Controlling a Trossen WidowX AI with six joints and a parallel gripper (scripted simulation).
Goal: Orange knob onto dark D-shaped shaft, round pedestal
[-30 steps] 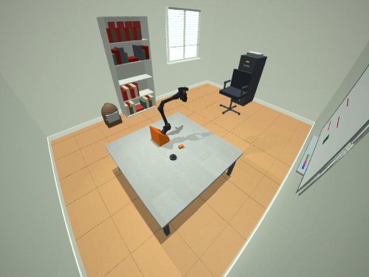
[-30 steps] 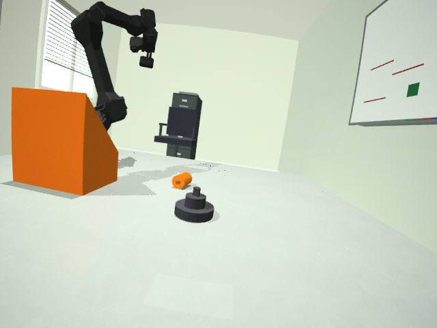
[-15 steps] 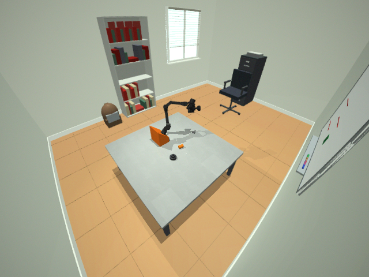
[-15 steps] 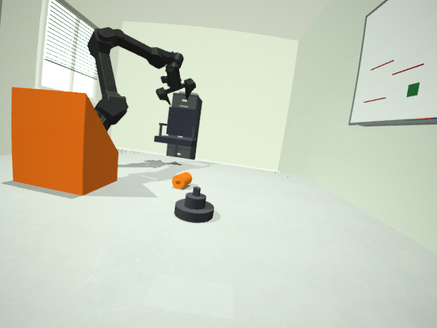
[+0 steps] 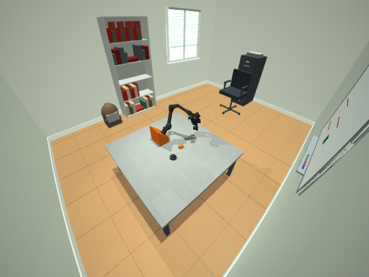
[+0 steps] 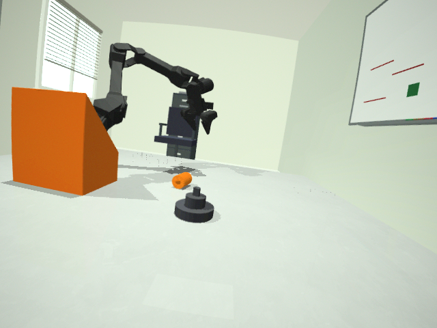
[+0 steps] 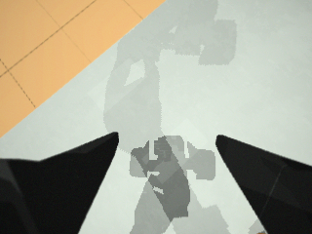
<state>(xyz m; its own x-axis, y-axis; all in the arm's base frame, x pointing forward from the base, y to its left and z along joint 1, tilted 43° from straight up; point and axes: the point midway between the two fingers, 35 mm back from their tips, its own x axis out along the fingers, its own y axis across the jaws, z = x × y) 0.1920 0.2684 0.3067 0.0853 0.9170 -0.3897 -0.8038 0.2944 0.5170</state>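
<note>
The knob lies 290 mm to the right of my gripper tip, 150 mm below it and 40 mm ahead of it. The rest, counted from my gripper tip: dark pedestal: 460 mm to the right, 140 mm below, 130 mm ahead.
</note>
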